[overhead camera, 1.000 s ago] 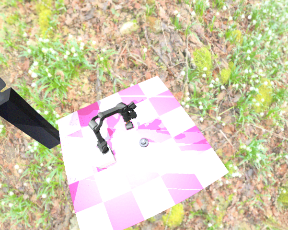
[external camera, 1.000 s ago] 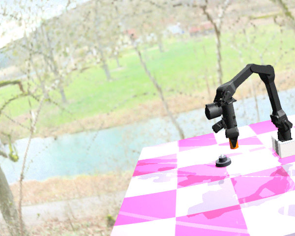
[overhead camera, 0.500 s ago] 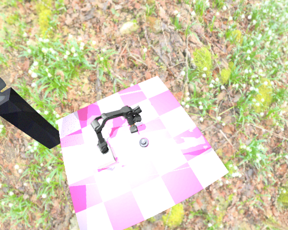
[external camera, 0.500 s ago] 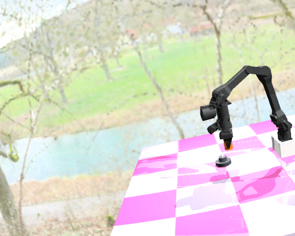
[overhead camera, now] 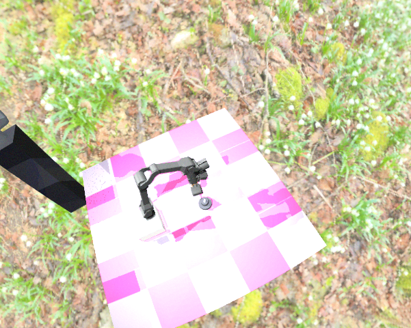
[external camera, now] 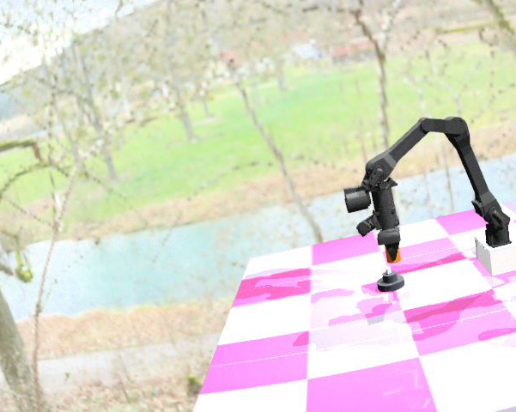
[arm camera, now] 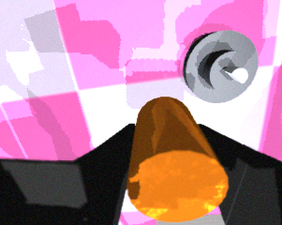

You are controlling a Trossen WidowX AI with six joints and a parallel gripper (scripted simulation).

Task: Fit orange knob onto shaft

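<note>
Right now my gripper tip is 1 cm short of the round pedestal, 8 cm to the left of it and 8 cm above it. Also, from my gripper tip: orange knob (3 cm above).
</note>
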